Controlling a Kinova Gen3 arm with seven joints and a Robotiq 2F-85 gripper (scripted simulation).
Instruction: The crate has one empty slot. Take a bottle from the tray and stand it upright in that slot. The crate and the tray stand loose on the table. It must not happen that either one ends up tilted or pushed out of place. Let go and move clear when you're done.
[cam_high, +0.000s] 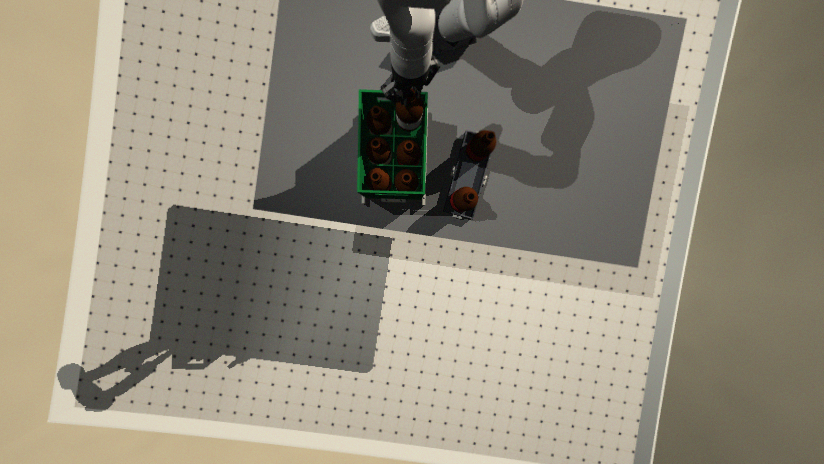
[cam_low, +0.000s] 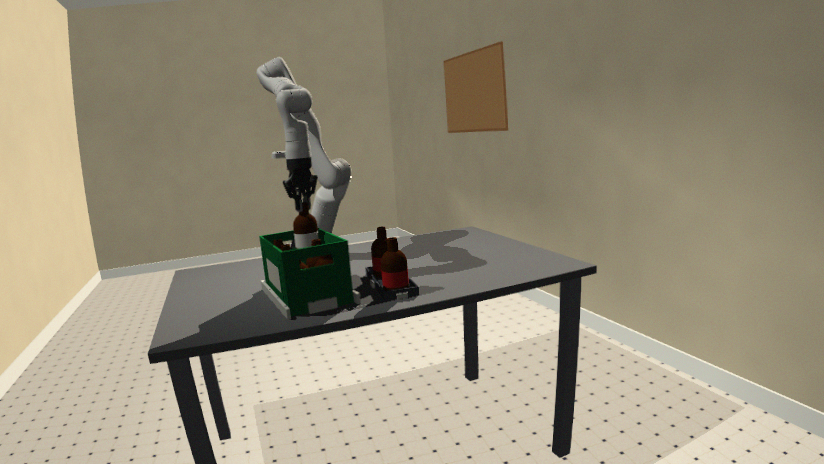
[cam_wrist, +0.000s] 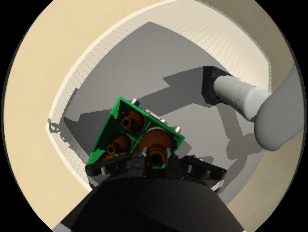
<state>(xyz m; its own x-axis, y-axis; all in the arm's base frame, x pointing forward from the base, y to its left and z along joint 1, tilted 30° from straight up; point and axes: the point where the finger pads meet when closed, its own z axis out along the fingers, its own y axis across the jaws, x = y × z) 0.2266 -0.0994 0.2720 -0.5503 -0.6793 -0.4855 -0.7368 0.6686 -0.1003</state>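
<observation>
Right now my hand is 170 mm above the green crate, 100 mm short of it and 10 mm to the left of it. Round my hand: dark tray: 240 mm to the left, 240 mm below, 50 mm ahead.
</observation>
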